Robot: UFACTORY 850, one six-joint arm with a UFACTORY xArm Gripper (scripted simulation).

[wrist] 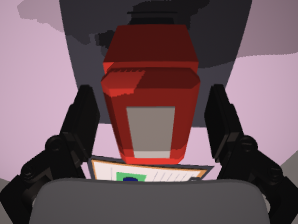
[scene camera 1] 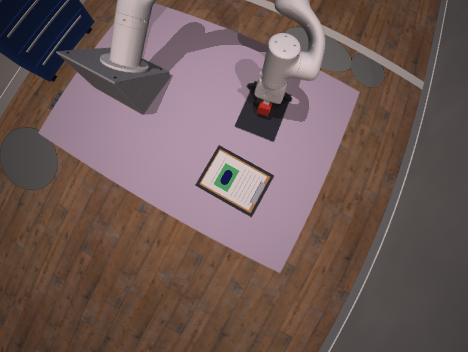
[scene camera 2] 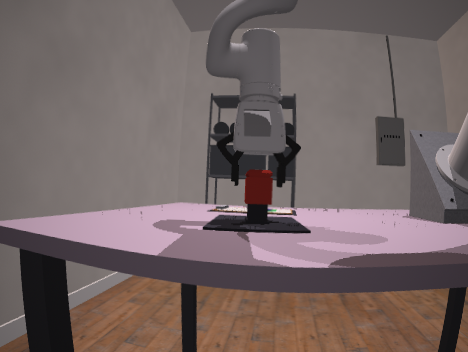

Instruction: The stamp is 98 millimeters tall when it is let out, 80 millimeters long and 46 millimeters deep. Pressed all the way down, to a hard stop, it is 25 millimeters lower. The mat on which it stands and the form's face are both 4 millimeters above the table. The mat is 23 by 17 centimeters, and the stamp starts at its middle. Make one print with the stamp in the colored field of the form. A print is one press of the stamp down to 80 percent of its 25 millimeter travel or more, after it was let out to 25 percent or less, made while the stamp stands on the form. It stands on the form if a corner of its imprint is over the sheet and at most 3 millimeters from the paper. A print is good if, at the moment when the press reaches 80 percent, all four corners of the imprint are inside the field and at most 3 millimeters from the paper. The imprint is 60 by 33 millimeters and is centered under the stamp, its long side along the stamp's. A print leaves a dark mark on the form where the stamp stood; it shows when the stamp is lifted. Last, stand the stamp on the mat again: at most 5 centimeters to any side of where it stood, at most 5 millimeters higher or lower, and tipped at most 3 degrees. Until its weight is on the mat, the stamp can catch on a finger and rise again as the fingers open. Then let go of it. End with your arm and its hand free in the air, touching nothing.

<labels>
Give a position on a form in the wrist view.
104, 168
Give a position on a dark mat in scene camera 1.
267, 128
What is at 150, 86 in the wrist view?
A red stamp.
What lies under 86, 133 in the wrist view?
My gripper.
</labels>
